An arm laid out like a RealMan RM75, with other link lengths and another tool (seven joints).
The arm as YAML. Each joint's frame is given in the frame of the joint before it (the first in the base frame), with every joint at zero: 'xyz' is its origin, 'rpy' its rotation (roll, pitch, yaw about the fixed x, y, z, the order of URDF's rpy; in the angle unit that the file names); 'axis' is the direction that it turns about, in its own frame. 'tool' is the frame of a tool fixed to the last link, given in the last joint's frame.
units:
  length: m
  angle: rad
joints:
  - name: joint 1
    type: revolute
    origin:
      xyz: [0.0, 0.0, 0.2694]
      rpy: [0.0, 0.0, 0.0]
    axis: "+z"
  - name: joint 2
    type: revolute
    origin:
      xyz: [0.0, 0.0, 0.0]
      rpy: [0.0, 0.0, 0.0]
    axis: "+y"
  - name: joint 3
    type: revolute
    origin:
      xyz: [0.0, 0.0, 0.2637]
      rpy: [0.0, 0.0, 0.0]
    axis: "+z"
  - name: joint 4
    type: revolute
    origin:
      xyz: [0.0, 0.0, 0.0]
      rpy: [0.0, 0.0, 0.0]
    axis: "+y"
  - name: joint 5
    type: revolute
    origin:
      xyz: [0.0, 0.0, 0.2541]
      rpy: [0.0, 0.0, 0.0]
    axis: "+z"
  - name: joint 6
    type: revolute
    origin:
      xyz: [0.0, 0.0, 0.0]
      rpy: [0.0, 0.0, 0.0]
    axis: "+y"
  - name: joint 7
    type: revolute
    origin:
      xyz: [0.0, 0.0, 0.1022]
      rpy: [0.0, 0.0, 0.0]
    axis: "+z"
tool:
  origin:
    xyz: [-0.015, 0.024, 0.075]
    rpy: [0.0, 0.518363, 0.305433]
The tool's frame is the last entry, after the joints.
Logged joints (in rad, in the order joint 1, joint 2, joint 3, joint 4, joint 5, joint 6, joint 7), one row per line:
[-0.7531, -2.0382, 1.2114, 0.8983, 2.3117, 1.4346, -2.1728]
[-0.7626, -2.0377, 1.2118, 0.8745, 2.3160, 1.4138, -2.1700]
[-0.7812, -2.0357, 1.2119, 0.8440, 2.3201, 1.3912, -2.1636]
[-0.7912, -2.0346, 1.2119, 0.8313, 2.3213, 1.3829, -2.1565]
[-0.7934, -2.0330, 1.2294, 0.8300, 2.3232, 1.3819, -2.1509]
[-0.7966, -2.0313, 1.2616, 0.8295, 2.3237, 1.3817, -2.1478]
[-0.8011, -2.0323, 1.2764, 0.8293, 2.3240, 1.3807, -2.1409]
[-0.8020, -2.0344, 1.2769, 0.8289, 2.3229, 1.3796, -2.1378]
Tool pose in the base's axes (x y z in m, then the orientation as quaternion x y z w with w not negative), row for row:
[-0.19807, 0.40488, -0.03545, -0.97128, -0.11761, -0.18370, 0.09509]
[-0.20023, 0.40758, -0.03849, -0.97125, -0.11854, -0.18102, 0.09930]
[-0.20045, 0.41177, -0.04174, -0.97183, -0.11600, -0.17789, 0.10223]
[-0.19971, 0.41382, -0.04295, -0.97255, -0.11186, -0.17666, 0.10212]
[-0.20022, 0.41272, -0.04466, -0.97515, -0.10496, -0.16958, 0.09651]
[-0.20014, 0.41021, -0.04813, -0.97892, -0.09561, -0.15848, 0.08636]
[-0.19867, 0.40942, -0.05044, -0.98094, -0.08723, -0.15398, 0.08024]
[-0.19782, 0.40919, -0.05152, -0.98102, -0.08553, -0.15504, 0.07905]
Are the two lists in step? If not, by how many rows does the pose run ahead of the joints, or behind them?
They are in step.
